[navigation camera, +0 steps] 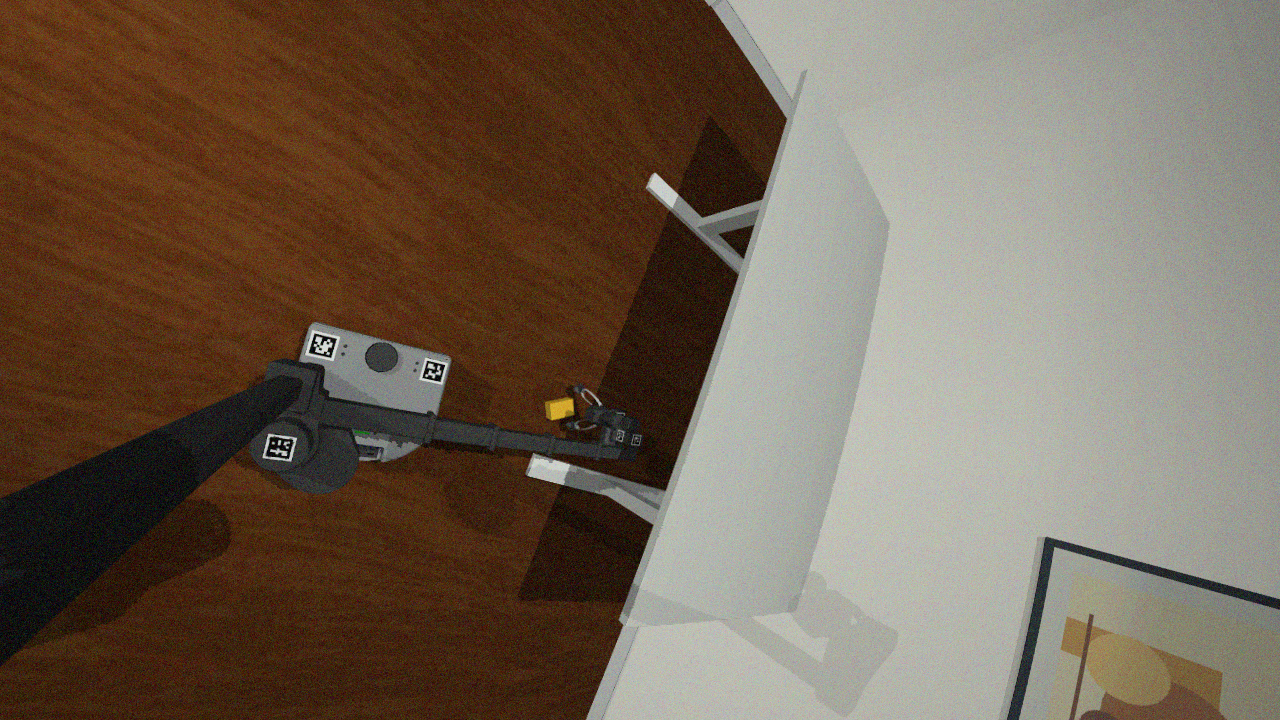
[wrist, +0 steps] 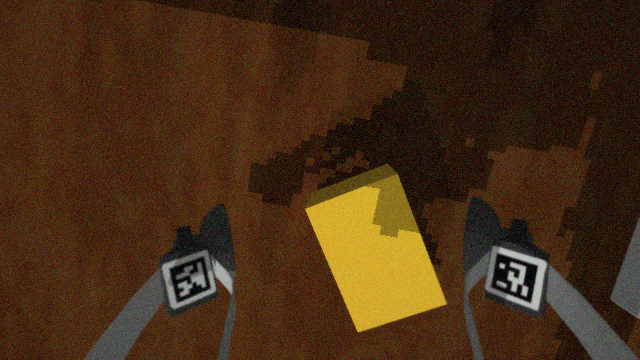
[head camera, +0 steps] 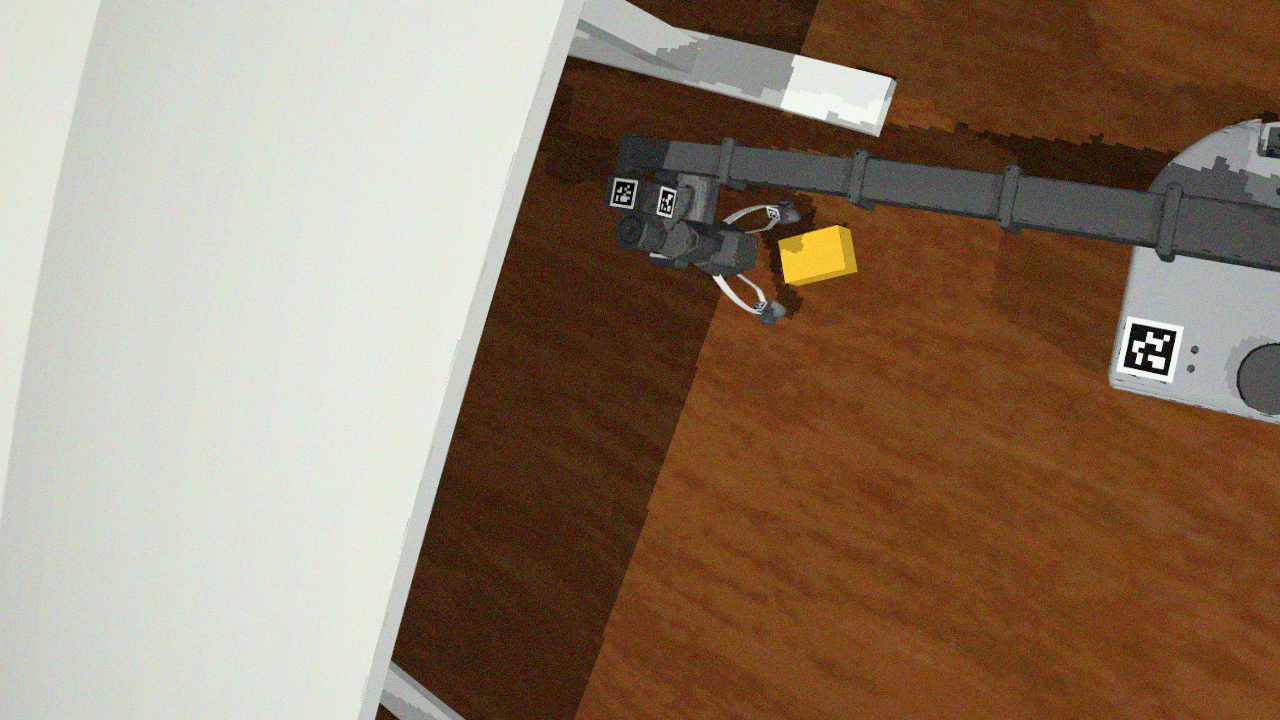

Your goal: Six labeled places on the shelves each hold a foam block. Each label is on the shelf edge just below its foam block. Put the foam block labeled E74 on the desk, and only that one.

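A yellow foam block [head camera: 812,257] [navigation camera: 559,409] [wrist: 375,250] lies on the wooden floor in front of the desk. No label shows, so I cannot tell whether it is E74. My gripper [head camera: 779,262] [navigation camera: 572,408] [wrist: 345,228] is open and low, beside the desk's front edge, with its fingers pointing toward the block. In the wrist view the block shows between the two fingertips, nearer the right one and turned at an angle; no finger grips it. The white desk [head camera: 268,358] [navigation camera: 787,358] stands beside the gripper, its top higher. The shelves do not show in these views.
A desk foot [head camera: 832,89] [navigation camera: 550,467] lies close beside my extended arm [head camera: 939,188] [navigation camera: 465,434]. Another desk foot [navigation camera: 662,189] stands farther along. My base [head camera: 1141,295] [navigation camera: 375,385] is on the floor away from the desk. A framed picture [navigation camera: 1038,591] hangs on the wall.
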